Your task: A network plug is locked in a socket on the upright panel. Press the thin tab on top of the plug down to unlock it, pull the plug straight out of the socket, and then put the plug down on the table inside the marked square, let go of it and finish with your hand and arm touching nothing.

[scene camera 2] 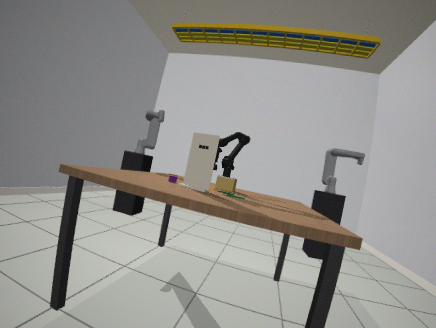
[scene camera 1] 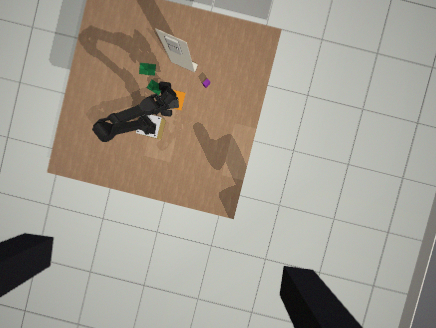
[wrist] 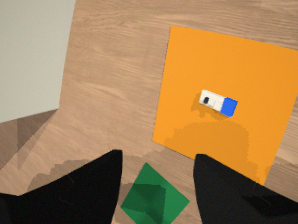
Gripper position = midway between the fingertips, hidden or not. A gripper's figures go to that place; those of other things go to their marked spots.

Labels:
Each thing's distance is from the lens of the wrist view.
my gripper (wrist: 158, 161): 10 cm
orange square (wrist: 251, 72): 20 cm

